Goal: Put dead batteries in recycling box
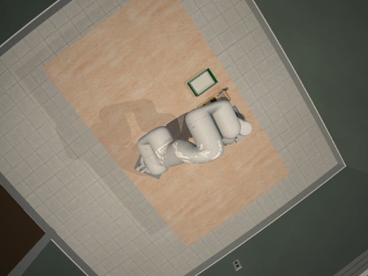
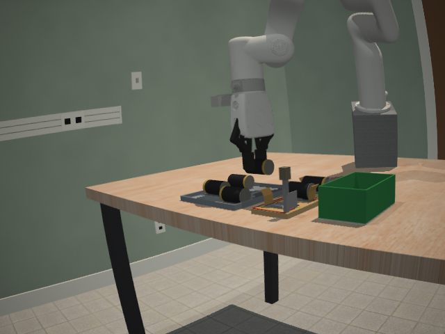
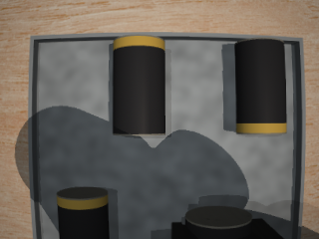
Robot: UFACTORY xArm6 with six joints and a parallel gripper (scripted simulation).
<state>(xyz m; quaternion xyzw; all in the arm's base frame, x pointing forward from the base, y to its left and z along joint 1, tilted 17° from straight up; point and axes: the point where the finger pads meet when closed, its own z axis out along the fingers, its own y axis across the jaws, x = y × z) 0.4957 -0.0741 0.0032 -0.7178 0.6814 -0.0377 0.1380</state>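
Right now the grey tray is 80 mm below my hand, 40 mm to the right of it and 20 mm ahead of it. Round my hand: green recycling box (290 mm to the left, 70 mm below, 10 mm ahead).
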